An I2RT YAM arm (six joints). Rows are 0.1 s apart.
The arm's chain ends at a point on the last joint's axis. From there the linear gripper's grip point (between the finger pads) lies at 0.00 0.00 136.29 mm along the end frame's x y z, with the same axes.
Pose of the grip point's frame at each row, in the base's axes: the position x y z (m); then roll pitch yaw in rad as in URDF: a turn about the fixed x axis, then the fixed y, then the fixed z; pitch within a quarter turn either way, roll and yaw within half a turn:
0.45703 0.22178 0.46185 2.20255 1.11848 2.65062
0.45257 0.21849 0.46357 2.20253 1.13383 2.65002
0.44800 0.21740 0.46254 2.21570 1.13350 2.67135
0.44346 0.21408 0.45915 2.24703 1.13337 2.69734
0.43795 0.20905 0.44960 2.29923 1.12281 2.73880
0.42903 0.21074 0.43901 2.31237 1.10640 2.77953
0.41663 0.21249 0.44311 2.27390 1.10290 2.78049
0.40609 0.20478 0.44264 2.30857 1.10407 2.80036
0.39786 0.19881 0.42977 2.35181 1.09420 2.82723
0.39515 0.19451 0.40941 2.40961 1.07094 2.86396
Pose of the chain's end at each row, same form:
0.34133 0.15892 0.49703 2.20255 1.11848 2.65062
0.33637 0.15595 0.49763 2.20253 1.13383 2.65002
0.33249 0.15393 0.49724 2.21570 1.13350 2.67135
0.32801 0.15131 0.49528 2.24703 1.13337 2.69734
0.32285 0.14754 0.48890 2.29923 1.12281 2.73880
0.31646 0.14591 0.48024 2.31237 1.10640 2.77953
0.30632 0.14302 0.48285 2.27390 1.10290 2.78049
0.29519 0.13714 0.48389 2.30857 1.10407 2.80036
0.28685 0.13312 0.47379 2.35181 1.09420 2.82723
0.28462 0.13130 0.45800 2.40961 1.07094 2.86396

